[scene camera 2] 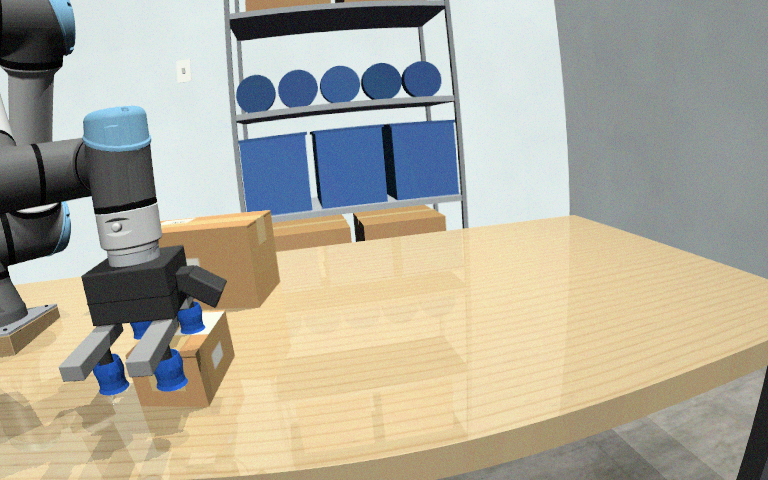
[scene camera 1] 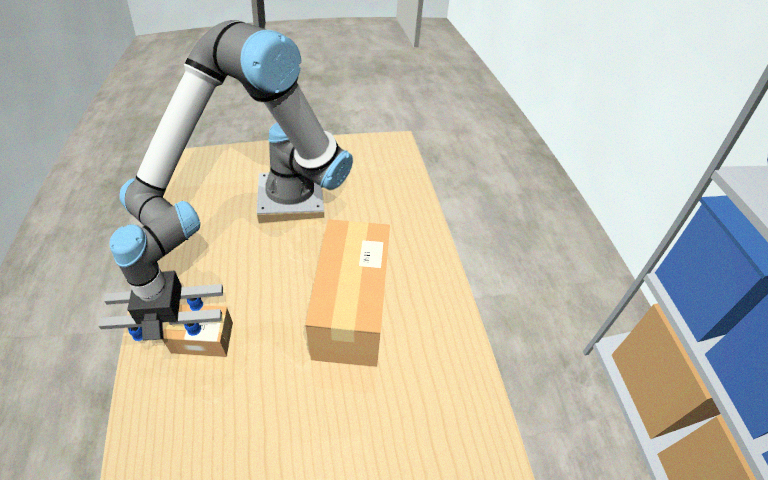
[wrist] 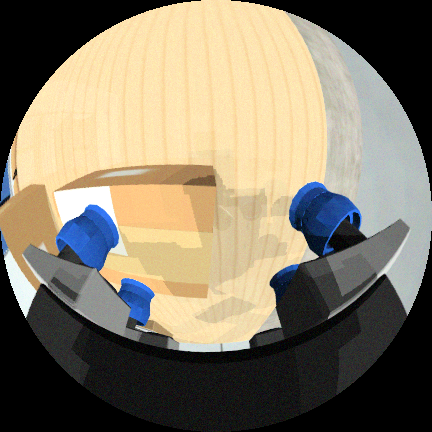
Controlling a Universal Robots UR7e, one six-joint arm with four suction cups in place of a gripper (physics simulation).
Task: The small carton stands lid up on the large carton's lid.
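Places are measured from the arm's base along level axes (x back, y right, z up), in metres.
Pixels of known places: hand, tool point: [wrist: 206,261]; arm's base, link origin: [scene camera 1: 289,189].
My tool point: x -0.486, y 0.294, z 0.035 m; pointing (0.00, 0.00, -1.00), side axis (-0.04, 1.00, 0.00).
For each thing: its top centre in the pictures, then the offset to it from my tool point. Level surfaces: height alone.
- small carton, top centre: [wrist: 111,250] [scene camera 2: 178,331] [scene camera 1: 194,322] dx -0.011, dy -0.070, dz +0.005 m
- large carton, top centre: [scene camera 2: 189,223] [scene camera 1: 351,270] dx +0.049, dy -0.447, dz +0.087 m
- wooden table, surface height: dz -0.068 m
The small carton [scene camera 1: 214,346] [scene camera 2: 195,382] [wrist: 160,205] stands lid up on the table, with tape and a white label on its lid. The large carton [scene camera 1: 325,283] [scene camera 2: 226,266] [wrist: 25,220] stands apart from it, to the right in scene camera 1, with tape and a label on top; its lid is bare. My gripper [scene camera 1: 164,319] [scene camera 2: 150,350] [wrist: 202,245] is over one end of the small carton. Two blue cups rest on its lid, the other two hang past its end over the table. It is shut on the small carton, which is not raised.
The wooden table [scene camera 1: 271,418] [scene camera 2: 509,316] [wrist: 240,90] carries both cartons and the arm's base [scene camera 1: 290,209]. A shelf rack [scene camera 1: 673,232] [scene camera 2: 459,169] with blue bins, blue round items and brown cartons stands beyond the table.
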